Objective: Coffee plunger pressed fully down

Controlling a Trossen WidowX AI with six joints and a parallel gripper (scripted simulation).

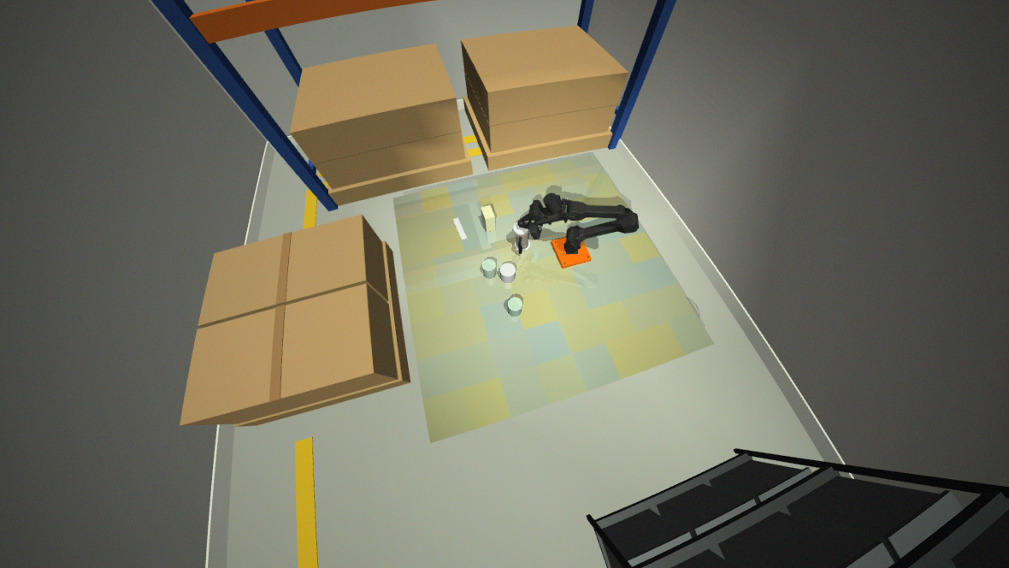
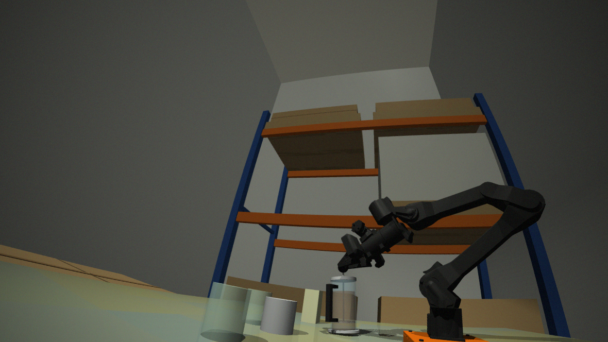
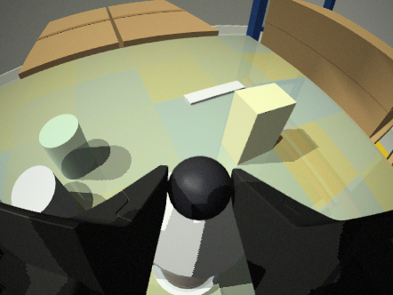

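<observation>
Right now my gripper tip is 90 mm above the coffee press, 20 mm to the right of it and 10 mm past it. Also, from my gripper tip: flat white strip 300 mm ahead, 180 mm below, 140 mm to the right.
</observation>
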